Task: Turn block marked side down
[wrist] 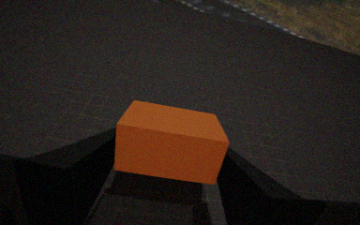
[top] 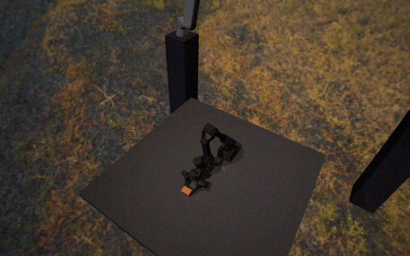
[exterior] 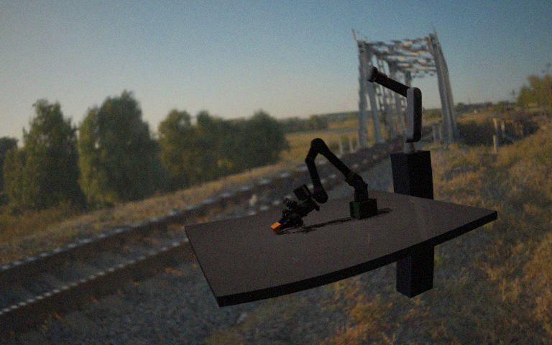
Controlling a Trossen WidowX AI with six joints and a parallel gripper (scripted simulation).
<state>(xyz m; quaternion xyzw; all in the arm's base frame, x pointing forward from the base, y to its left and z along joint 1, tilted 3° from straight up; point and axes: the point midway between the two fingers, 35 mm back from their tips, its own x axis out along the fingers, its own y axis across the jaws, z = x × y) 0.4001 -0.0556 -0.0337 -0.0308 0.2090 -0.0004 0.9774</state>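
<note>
Now: gripper tip 1 cm above the orange block.
</note>
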